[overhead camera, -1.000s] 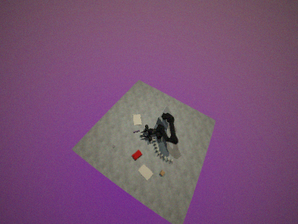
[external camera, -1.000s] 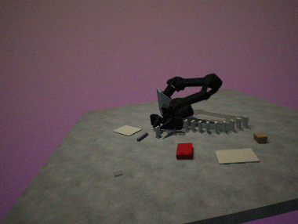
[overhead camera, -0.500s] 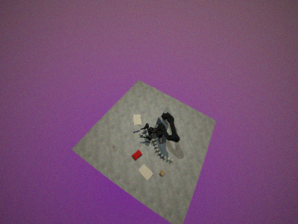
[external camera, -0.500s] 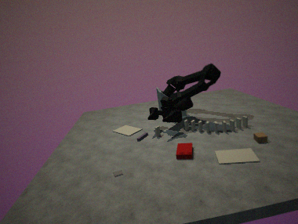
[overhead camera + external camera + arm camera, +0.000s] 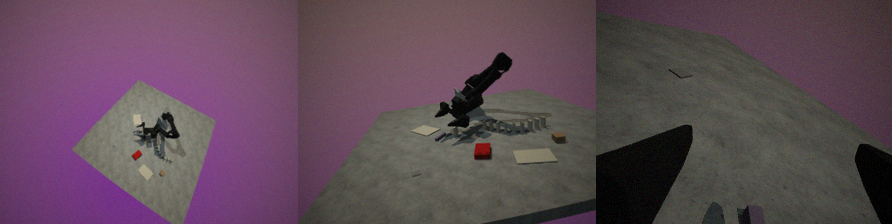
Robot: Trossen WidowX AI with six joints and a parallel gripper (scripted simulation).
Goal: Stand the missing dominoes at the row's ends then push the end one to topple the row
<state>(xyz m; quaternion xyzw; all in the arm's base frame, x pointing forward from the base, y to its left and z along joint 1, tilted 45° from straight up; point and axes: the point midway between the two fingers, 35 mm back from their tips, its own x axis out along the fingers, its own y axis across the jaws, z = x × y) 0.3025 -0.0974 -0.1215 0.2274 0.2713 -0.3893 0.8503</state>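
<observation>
Right now my gripper tip is 30 mm past the purple piece, 10 mm to the left of it and 90 mm above it. From my gripper tip the other things lie so: flat grey piece: 250 mm ahead, 130 mm to the right, 100 mm below; then red block: 190 mm ahead, 140 mm to the left, 90 mm below; then pale flat sheet: 170 mm behind, 90 mm to the right, 100 mm below.
</observation>
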